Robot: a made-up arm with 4 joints.
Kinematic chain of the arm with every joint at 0, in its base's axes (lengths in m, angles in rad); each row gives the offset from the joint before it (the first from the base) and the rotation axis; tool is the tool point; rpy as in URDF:
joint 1: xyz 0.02 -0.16 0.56 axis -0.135 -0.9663 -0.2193
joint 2: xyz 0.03 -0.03 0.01 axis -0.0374 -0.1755 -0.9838
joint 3: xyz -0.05 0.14 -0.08 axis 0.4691 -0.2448 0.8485
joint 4: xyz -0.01 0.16 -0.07 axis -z
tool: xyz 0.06 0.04 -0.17 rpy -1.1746 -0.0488 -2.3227
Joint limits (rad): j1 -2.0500..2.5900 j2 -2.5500..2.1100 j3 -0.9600..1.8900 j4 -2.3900..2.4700
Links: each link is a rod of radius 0.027 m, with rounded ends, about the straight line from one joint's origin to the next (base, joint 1, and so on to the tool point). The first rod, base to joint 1, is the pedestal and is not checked.
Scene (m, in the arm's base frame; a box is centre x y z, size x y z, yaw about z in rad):
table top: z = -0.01
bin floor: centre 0.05 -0.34 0 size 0.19 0.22 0.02 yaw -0.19
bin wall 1: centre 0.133 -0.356 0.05 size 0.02 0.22 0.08 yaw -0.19
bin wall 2: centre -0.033 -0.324 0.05 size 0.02 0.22 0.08 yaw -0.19
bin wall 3: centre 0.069 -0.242 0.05 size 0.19 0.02 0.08 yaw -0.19
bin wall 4: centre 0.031 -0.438 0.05 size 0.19 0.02 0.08 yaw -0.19
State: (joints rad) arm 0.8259 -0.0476 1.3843 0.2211
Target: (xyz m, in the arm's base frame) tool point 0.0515 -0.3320 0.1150
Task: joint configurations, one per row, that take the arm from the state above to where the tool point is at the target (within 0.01 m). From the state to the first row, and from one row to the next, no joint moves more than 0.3 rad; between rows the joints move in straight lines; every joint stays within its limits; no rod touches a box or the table.
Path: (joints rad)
1: 0.6453 0.2165 1.1365 0.3060
2: 0.4648 0.4807 0.8888 0.3909
3: 0.2842 0.7448 0.6410 0.4757
4: 0.1037 1.0089 0.3933 0.5606
5: -0.0769 1.2730 0.1455 0.6455
6: -0.2575 1.5372 -0.1022 0.7304
7: -0.4380 1.8013 -0.3500 0.8153
8: -0.6186 2.0654 -0.5977 0.9002
9: -0.8053 2.0626 -0.3013 0.6638
10: -0.9920 2.0598 -0.0049 0.4275

